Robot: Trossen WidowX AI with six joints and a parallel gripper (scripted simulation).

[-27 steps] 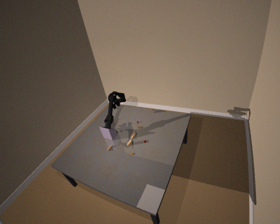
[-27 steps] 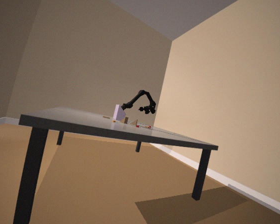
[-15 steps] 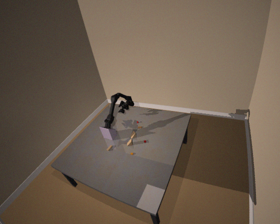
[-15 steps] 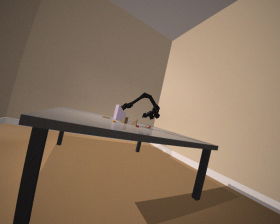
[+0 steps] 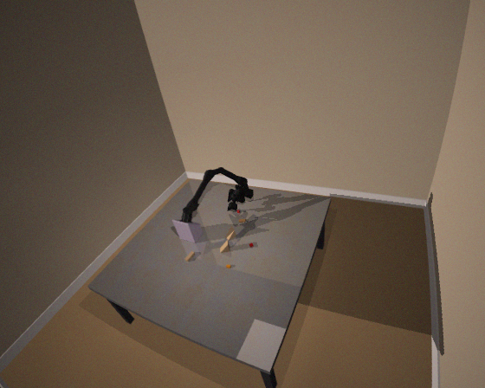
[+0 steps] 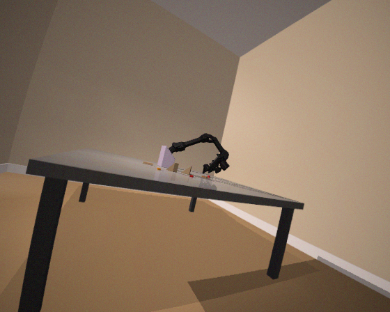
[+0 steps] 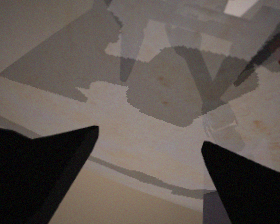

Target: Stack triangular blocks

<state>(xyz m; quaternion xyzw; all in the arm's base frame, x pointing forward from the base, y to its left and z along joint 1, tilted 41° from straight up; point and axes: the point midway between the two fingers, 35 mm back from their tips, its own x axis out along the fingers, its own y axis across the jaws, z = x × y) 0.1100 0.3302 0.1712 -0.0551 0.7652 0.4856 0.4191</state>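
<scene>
The triangular block is 360 mm to the right of my gripper tip, 220 mm ahead of it and 10 mm below it. Also, from my gripper tip: flat tan piece (520 mm to the right, 30 mm ahead, 20 mm below); red block (360 mm ahead, 270 mm to the right, 20 mm below); orange block (480 mm to the right, 310 mm ahead, 20 mm below).
</scene>
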